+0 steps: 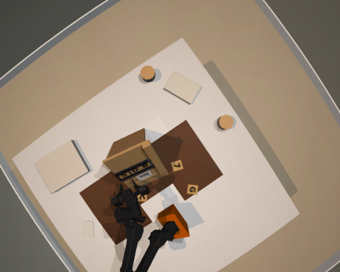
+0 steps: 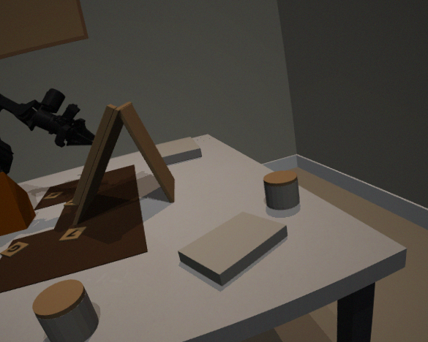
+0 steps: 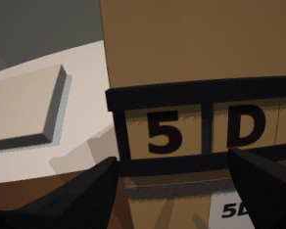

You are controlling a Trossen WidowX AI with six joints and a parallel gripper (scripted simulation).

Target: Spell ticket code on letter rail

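The white ticket is 30 mm behind my gripper tip, 80 mm to the right of it and 110 mm below it. Round my gripper tip: brown mat (130 mm behind, 60 mm to the right, 190 mm below); pale card (140 mm behind, 410 mm to the left, 190 mm below); flat slab (280 mm ahead, 520 mm to the right, 180 mm below).
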